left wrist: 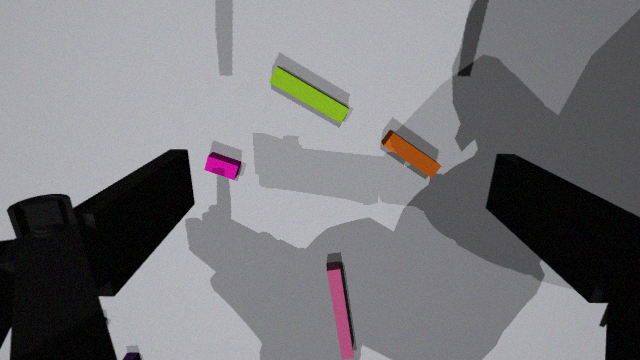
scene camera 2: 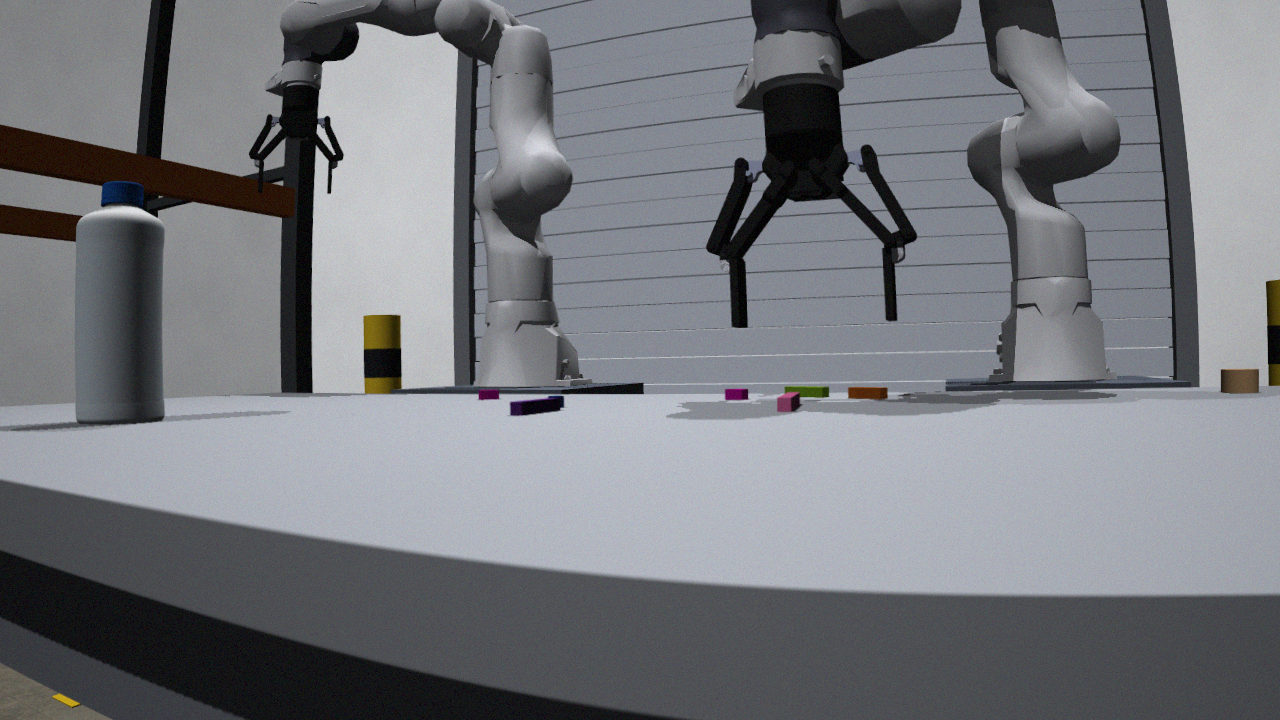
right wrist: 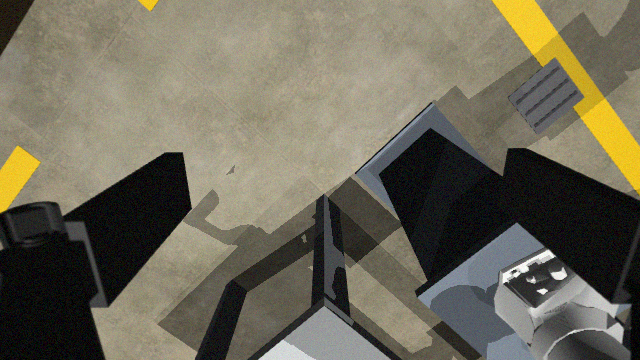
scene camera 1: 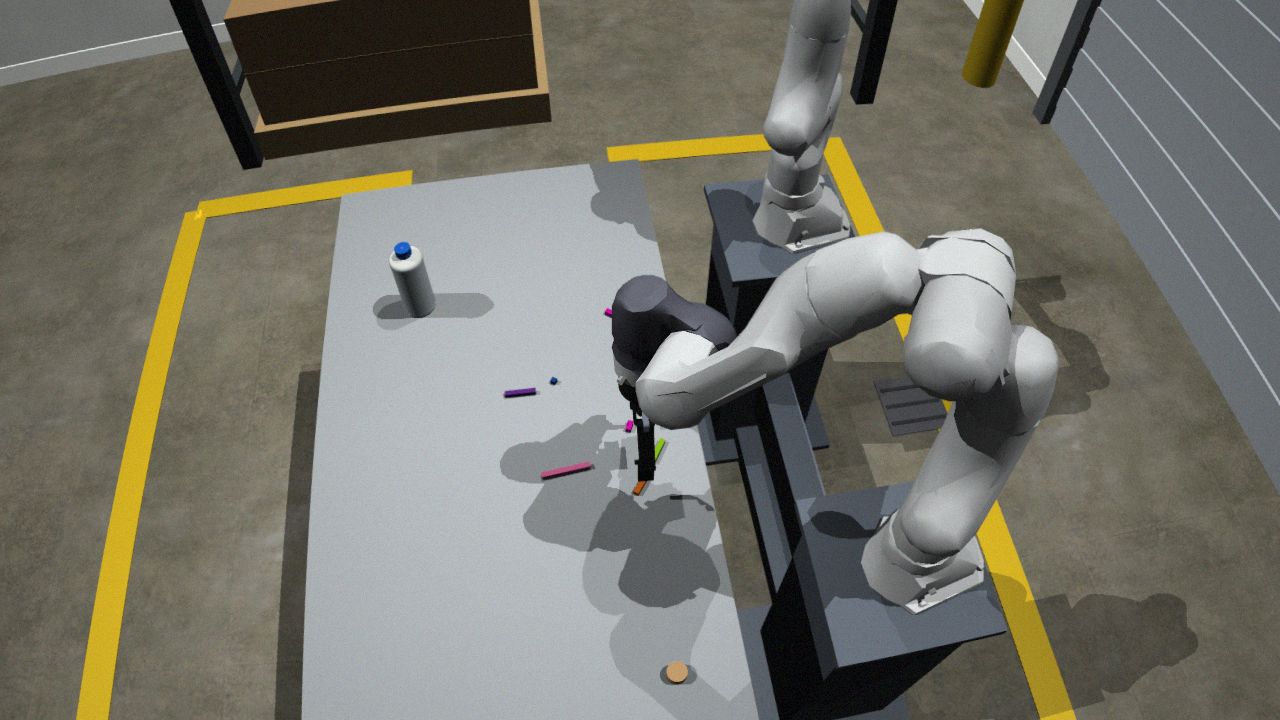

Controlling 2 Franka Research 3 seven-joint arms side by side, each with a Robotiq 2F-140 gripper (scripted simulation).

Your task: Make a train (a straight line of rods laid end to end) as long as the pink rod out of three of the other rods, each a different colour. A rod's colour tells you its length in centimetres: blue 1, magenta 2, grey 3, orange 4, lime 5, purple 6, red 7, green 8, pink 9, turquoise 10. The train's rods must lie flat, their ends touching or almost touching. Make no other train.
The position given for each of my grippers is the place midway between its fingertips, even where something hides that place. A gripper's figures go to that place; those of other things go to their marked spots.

Scene:
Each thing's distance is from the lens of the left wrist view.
my left gripper (left wrist: 341,179): 15 cm
pink rod (left wrist: 333,268): 25 cm
lime rod (left wrist: 281,78): 20 cm
orange rod (left wrist: 392,141): 21 cm
The marked spots on the lime rod and the pink rod are 14 cm apart.

